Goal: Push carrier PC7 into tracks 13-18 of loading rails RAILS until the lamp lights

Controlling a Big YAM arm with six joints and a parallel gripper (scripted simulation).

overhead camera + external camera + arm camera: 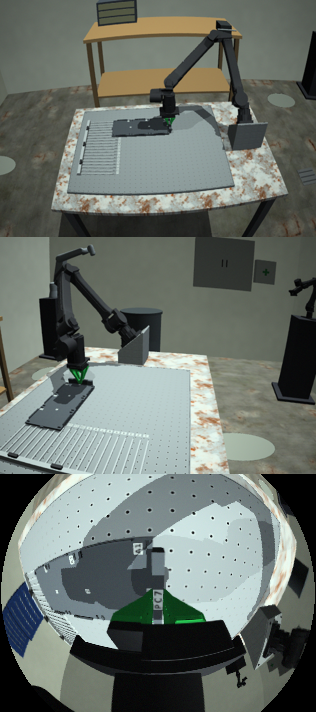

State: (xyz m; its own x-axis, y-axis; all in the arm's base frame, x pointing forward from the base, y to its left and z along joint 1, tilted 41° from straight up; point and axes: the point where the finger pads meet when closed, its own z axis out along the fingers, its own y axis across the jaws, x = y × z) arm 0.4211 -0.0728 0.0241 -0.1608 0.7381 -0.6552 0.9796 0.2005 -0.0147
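Now: the carrier PC7 160 mm ahead of my hand, 30 mm to the left of it and 10 mm below it.
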